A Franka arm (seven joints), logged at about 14 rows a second.
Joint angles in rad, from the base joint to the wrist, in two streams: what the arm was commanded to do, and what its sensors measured. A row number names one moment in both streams.
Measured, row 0:
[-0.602 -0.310 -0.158 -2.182 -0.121 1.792 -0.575]
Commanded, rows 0 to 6:
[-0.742 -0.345 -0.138 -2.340 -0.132 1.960 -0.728]
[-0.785 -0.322 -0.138 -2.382 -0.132 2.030 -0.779]
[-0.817 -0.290 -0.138 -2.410 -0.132 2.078 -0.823]
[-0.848 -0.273 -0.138 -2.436 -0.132 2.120 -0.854]
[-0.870 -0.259 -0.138 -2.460 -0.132 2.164 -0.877]
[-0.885 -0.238 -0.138 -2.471 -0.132 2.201 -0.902]
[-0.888 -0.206 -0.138 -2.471 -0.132 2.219 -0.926]
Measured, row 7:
[-0.858 -0.239 -0.159 -2.451 -0.123 2.165 -0.884]
